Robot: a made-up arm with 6 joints.
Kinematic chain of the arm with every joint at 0, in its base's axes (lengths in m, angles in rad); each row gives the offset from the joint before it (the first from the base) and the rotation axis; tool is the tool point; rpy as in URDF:
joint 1: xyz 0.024 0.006 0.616 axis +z
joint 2: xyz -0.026 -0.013 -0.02 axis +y
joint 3: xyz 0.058 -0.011 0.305 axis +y
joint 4: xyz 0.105 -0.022 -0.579 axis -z
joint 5: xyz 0.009 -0.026 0 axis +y
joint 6: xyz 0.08 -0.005 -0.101 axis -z
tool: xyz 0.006 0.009 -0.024 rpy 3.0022 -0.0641 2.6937
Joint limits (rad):
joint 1: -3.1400..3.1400
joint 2: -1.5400..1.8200
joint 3: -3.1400..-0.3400
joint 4: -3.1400..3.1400
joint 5: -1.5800..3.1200
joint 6: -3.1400..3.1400
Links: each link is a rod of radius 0.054 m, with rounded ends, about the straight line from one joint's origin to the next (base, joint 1, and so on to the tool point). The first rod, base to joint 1, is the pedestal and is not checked.
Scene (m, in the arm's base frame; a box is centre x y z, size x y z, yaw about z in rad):
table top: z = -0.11
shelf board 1: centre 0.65 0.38 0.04 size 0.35 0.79 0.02 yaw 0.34
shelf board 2: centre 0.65 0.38 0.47 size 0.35 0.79 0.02 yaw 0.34
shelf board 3: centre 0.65 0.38 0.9 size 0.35 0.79 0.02 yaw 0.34
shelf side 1: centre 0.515 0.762 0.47 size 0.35 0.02 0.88 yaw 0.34
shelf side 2: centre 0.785 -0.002 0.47 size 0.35 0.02 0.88 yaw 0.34
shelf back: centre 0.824 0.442 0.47 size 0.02 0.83 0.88 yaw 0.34
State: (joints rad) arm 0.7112 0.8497 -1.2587 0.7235 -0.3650 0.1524
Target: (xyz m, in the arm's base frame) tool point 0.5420 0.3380 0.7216
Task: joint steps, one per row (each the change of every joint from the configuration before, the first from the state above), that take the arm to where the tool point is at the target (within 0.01 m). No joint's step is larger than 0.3 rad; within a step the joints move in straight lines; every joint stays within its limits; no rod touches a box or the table.
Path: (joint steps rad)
1: 0.1466 -0.1260 0.2898 0.0274 -0.1370 -0.0007
2: 0.1466 -0.1260 0.2898 0.0274 -0.1369 -0.0007
3: 0.1467 -0.1260 0.2898 0.0274 -0.1370 -0.0007
4: -0.0144 -0.2395 -0.0117 0.0333 -0.1623 0.0087
5: -0.0143 -0.2396 -0.0116 0.0333 -0.1623 0.0088
6: -0.0143 -0.2395 -0.0117 0.0333 -0.1624 0.0087
7: -0.0143 -0.2396 -0.0116 0.0332 -0.1623 0.0087
8: -0.1110 0.1972 -0.2080 -0.0429 0.2369 -0.0082
9: -0.1110 0.1972 -0.2080 -0.0429 0.2369 -0.0081

